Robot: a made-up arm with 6 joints. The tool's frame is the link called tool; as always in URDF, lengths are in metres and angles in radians. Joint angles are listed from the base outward.
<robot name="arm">
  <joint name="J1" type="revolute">
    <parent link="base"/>
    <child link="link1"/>
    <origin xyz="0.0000 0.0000 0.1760" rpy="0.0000 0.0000 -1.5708"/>
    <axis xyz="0 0 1"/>
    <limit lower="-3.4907" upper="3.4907"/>
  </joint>
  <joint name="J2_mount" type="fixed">
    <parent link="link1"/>
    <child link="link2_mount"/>
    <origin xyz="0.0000 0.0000 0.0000" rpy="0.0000 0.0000 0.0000"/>
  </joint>
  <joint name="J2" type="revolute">
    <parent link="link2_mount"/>
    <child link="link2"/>
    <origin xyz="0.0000 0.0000 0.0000" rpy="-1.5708 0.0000 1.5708"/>
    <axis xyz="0 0 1"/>
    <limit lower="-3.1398" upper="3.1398"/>
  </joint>
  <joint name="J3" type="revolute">
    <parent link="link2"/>
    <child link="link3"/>
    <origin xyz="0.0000 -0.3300 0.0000" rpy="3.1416 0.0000 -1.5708"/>
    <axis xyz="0 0 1"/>
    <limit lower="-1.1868" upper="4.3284"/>
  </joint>
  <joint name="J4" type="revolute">
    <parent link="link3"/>
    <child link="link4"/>
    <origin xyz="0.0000 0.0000 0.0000" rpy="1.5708 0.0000 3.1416"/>
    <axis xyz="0 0 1"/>
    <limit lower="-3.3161" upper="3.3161"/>
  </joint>
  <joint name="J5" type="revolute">
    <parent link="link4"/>
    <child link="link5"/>
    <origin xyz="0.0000 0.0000 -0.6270" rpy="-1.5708 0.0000 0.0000"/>
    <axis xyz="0 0 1"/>
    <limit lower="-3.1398" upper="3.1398"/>
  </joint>
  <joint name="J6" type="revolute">
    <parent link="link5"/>
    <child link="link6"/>
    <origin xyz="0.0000 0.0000 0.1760" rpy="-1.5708 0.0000 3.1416"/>
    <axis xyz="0 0 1"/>
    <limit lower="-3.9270" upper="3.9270"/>
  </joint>
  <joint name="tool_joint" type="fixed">
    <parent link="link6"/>
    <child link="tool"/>
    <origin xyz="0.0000 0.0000 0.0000" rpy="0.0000 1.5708 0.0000"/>
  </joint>
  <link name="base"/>
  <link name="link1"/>
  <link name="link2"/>
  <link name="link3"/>
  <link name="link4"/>
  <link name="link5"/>
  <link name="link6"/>
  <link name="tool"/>
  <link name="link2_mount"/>
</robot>
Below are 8 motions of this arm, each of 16 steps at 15 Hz.
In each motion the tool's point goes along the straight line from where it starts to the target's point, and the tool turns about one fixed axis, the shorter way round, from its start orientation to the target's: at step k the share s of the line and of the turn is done. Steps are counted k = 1, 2, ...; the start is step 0. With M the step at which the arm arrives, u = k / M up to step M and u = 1 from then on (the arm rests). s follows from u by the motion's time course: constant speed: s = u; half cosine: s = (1 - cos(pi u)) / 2; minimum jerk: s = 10 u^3 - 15 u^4 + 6 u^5.
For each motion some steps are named. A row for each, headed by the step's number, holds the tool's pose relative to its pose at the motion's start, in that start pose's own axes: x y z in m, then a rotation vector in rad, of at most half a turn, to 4 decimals.
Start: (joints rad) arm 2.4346 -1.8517 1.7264 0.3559 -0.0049 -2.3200
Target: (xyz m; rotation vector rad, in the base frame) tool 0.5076 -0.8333 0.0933 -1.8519 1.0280 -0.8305
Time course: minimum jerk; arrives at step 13
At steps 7, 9, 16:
7: -0.0441 -0.2757 -0.1758 -0.4281 0.2442 -0.3276
9: -0.0637 -0.3986 -0.2541 -0.6188 0.3529 -0.4735
16: -0.0771 -0.4822 -0.3074 -0.7486 0.4270 -0.5728

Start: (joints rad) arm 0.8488 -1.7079 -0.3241 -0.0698 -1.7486 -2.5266
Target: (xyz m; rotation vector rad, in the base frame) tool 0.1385 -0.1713 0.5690 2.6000 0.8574 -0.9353
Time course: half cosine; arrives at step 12
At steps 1, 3, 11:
1: 0.0036 -0.0003 0.0020 0.0120 -0.0069 0.0025
3: 0.0308 -0.0025 0.0175 0.1030 -0.0597 0.0211
11: 0.2064 -0.0168 0.1171 0.6917 -0.4006 0.1417

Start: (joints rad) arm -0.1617 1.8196 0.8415 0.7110 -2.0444 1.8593
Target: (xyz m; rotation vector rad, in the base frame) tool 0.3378 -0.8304 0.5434 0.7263 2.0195 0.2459
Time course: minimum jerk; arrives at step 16
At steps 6, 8, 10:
6: 0.1682 0.2398 -0.1146 0.3303 -0.4439 0.0158
8: 0.3056 0.4357 -0.2081 0.6001 -0.8064 0.0288
10: 0.4430 0.6317 -0.3017 0.8700 -1.1690 0.0417

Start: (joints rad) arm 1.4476 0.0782 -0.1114 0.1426 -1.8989 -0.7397
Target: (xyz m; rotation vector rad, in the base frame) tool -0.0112 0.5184 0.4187 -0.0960 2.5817 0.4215
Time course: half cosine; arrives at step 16
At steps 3, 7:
3: 0.0022 0.0081 -0.0223 0.0050 0.0600 0.0812
7: 0.0104 0.0386 -0.1064 0.0241 0.2866 0.3879

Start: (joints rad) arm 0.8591 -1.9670 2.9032 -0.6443 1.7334 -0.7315
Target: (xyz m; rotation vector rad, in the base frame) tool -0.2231 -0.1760 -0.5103 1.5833 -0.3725 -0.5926
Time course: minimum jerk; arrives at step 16
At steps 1, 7, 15, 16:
1: -0.0002 0.0004 -0.0001 0.0015 -0.0014 -0.0015
7: -0.0269 0.0733 -0.0227 0.2517 -0.2389 -0.2630
15: -0.0698 0.1904 -0.0590 0.6541 -0.6206 -0.6834
16: -0.0700 0.1908 -0.0592 0.6555 -0.6220 -0.6849

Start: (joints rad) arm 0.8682 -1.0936 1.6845 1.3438 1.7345 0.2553
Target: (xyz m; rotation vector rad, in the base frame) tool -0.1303 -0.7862 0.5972 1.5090 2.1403 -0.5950
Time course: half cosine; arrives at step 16
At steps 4, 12, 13, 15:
4: -0.0572 0.0189 0.0401 0.2549 -0.0856 0.0106
12: -0.3336 0.1102 0.2338 1.4855 -0.4987 0.0618
13: -0.3580 0.1182 0.2508 1.5937 -0.5350 0.0663
15: -0.3871 0.1279 0.2713 1.7236 -0.5787 0.0717

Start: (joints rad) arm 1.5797 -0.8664 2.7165 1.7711 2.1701 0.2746
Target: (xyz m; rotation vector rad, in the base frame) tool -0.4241 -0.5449 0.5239 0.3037 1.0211 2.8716
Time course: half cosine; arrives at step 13
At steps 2, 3, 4, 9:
2: 0.0358 0.0169 0.0098 -0.0129 0.0234 0.0022
3: 0.0787 0.0372 0.0215 -0.0282 0.0514 0.0049
4: 0.1351 0.0638 0.0369 -0.0485 0.0883 0.0085
9: 0.4905 0.2318 0.1339 -0.1761 0.3206 0.0307

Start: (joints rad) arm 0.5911 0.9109 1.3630 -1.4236 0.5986 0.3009
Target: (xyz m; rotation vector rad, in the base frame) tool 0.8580 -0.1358 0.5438 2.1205 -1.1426 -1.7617
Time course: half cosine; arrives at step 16
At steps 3, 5, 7, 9, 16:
3: 0.0126 -0.0091 0.0504 0.0647 -0.1466 -0.0697
5: 0.0332 -0.0240 0.1329 0.1705 -0.3866 -0.1838
7: 0.0601 -0.0434 0.2406 0.3088 -0.7001 -0.3329
9: 0.0892 -0.0645 0.3572 0.4585 -1.0395 -0.4942
16: 0.1493 -0.1079 0.5979 0.7672 -1.7397 -0.8271

